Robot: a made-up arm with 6 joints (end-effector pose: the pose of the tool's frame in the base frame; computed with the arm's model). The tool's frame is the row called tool.
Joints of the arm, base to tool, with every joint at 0 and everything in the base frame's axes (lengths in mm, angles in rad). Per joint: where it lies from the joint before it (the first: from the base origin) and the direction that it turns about. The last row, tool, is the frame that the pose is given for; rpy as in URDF.
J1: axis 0 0 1 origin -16 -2.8 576.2
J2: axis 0.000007 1 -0.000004 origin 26.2 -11.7 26.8
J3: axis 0.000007 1 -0.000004 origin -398.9 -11.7 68.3
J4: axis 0.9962 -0.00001 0.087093 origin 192.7 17 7.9
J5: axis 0.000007 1 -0.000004 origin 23.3 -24.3 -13.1
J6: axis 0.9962 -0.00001 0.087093 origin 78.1 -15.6 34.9
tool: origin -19.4 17.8 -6.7 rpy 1.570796 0 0
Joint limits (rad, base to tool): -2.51..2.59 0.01..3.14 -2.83..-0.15 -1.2..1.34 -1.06..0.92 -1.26..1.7
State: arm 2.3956 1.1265 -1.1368 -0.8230 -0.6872 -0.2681
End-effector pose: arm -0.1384 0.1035 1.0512 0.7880 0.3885 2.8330
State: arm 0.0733 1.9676 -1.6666 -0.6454 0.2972 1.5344
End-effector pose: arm 0.5120 0.0085 0.9035 2.3766 0.1679 -0.6329
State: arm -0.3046 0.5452 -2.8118 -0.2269 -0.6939 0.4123
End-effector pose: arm -0.4790 0.1252 1.0101 -0.1896 -1.6670 2.0587
Working (the frame after each row of the table, in the pose's form):
after J1: -0.0160 -0.0028 0.5762 0.0000 0.0000 -0.3046
after J2: 0.0055 -0.0218 0.6030 0.0830 0.5409 -0.2970
after J3: -0.2896 0.0587 0.8683 -0.3447 -2.2454 -0.1612
after J4: -0.4081 0.1138 1.0111 -0.4426 -2.2355 -0.4274
after J5: -0.4249 0.0907 1.0333 -0.6657 -2.8999 -0.2981
after J6: -0.5049 0.1171 1.0118 -0.6398 -2.8119 0.2956

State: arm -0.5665 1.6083 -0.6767 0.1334 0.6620 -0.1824
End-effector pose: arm 0.1866 -0.1608 0.7612 1.6219 0.9934 -1.5140
Working (the frame after each row of the table, in the pose's form):
after J1: -0.0160 -0.0028 0.5762 0.0000 0.0000 -0.5665
after J2: -0.0002 -0.0267 0.6030 0.4544 1.5610 -0.4377
after J3: 0.0638 -0.0813 0.9991 0.2637 0.9058 -0.5245
after J4: 0.1752 -0.1320 0.8491 0.3892 0.8702 -0.5748
after J5: 0.1643 -0.1512 0.8205 0.5938 1.5029 -0.4464
after J6: 0.1847 -0.1782 0.7405 0.4392 1.5301 -0.3177

